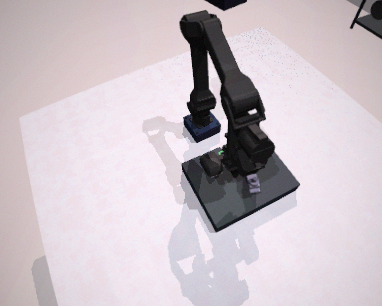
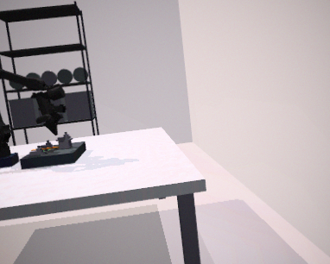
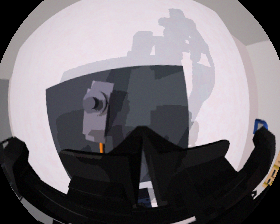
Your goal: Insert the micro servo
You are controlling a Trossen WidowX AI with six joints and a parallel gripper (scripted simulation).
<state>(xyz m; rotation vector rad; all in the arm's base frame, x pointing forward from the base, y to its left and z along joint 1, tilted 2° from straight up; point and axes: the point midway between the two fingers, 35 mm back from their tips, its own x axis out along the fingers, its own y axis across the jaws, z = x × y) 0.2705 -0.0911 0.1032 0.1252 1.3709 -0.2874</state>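
My gripper tip is 100 mm above the dark deck, 50 mm to the right of it and 20 mm short of it.
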